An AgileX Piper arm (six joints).
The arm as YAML. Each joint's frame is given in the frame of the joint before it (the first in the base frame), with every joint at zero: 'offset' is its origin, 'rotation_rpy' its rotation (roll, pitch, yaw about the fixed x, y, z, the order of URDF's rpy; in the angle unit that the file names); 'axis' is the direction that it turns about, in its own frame. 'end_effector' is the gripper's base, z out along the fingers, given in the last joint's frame.
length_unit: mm
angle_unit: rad
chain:
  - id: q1
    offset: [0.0, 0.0, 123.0]
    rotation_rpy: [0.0, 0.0, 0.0]
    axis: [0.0, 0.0, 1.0]
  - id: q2
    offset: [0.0, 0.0, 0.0]
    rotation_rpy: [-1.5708, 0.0, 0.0]
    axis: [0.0, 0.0, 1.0]
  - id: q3
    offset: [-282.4, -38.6, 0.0]
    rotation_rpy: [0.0, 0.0, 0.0]
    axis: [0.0, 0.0, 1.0]
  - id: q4
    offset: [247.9, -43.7, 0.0]
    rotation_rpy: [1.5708, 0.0, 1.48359]
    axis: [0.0, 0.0, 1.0]
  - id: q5
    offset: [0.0, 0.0, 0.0]
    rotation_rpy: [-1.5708, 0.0, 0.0]
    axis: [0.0, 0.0, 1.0]
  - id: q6
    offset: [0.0, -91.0, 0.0]
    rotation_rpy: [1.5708, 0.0, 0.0]
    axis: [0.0, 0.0, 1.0]
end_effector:
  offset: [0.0, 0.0, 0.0]
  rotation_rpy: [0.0, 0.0, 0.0]
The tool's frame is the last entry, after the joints.
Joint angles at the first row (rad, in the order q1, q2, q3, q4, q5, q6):
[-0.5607, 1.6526, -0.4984, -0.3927, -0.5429, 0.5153]
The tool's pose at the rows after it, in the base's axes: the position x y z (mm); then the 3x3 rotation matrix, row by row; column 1 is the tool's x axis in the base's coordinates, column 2 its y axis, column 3 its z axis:
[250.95 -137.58 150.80], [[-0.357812 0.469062 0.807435], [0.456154 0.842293 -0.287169], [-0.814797 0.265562 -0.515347]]
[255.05 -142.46 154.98], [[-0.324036 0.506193 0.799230], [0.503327 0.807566 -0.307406], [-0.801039 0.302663 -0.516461]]
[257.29 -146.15 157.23], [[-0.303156 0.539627 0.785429], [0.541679 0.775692 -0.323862], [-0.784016 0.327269 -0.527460]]
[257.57 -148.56 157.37], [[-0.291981 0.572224 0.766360], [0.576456 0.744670 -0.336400], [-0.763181 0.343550 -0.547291]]
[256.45 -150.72 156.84], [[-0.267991 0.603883 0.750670], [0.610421 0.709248 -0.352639], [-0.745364 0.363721 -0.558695]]
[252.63 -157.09 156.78], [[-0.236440 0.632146 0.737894], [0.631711 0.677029 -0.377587], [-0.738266 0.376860 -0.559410]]
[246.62 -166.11 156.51], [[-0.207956 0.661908 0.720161], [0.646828 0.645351 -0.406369], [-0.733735 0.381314 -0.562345]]
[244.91 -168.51 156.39], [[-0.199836 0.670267 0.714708], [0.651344 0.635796 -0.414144], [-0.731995 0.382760 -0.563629]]
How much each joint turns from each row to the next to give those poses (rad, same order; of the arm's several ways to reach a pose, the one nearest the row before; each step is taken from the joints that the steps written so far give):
[0.0000, 0.0000, -0.0375, 0.0014, 0.0328, 0.0311]
[0.0000, 0.0000, -0.0284, 0.0248, 0.0326, 0.0426]
[0.0000, 0.0000, -0.0209, 0.0237, 0.0367, 0.0286]
[0.0000, 0.0000, -0.0122, 0.0241, 0.0386, 0.0193]
[-0.0019, 0.0000, -0.0032, 0.0411, 0.0204, 0.0064]
[-0.0219, 0.0000, 0.0000, 0.0256, 0.0026, 0.0009]
[-0.0350, 0.0000, 0.0000, 0.0113, 0.0043, 0.0000]
[-0.0093, 0.0000, 0.0000, 0.0040, 0.0018, 0.0000]

